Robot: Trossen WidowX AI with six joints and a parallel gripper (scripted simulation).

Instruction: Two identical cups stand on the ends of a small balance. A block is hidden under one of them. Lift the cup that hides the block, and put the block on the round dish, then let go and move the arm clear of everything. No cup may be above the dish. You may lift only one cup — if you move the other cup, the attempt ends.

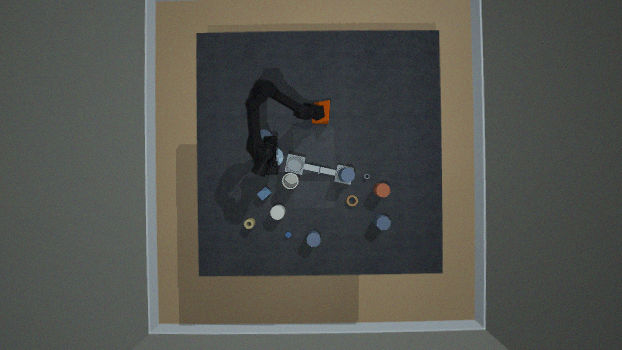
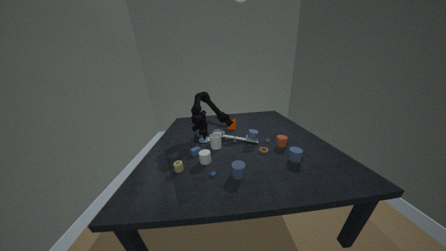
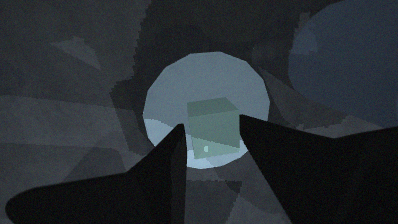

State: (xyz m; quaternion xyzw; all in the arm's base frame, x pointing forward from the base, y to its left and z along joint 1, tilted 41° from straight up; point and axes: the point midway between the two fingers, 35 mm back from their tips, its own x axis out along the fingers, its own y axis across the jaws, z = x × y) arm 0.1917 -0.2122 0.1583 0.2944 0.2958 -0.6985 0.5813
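Now: gripper tip right at the teal block. From my gripper tip the other things lie so: cream cylinder 30 cm ahead, 2 cm to the right, 2 cm above; pale cup 13 cm ahead, 8 cm to the left, 3 cm above; light blue round dish 1 cm below.
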